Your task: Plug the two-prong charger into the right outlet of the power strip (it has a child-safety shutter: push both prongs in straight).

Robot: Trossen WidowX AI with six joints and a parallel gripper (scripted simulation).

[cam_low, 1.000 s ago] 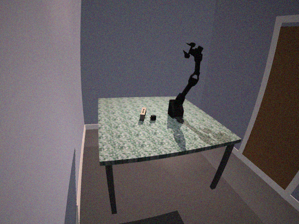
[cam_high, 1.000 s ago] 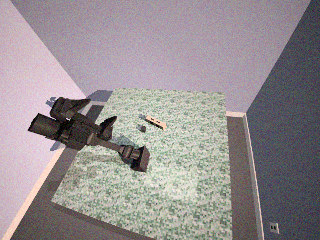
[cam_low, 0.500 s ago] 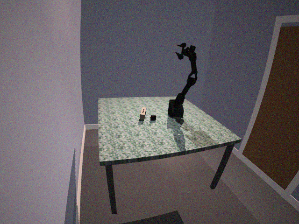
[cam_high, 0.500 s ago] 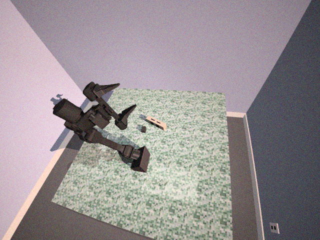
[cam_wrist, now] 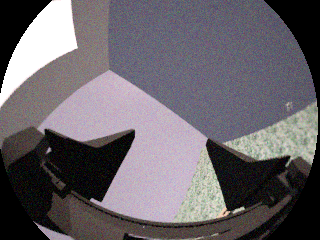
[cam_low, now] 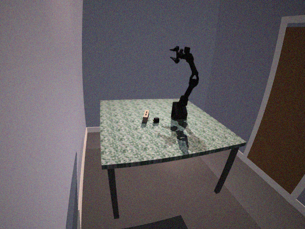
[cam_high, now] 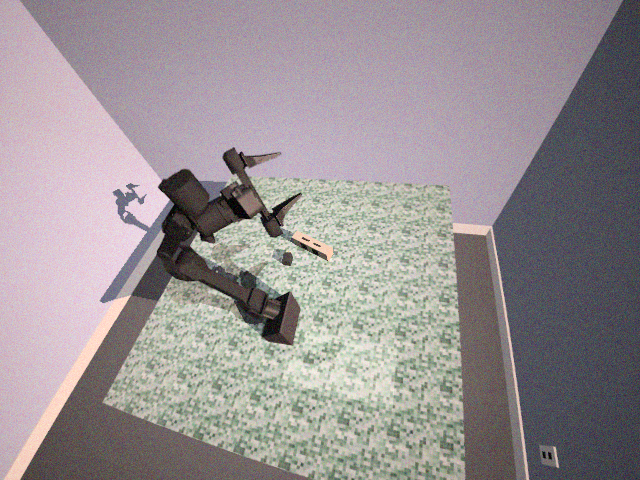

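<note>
Now: the two-prong charger 660 mm below my gripper tip, 250 mm to the left of it and 160 mm ahead of it.
</note>
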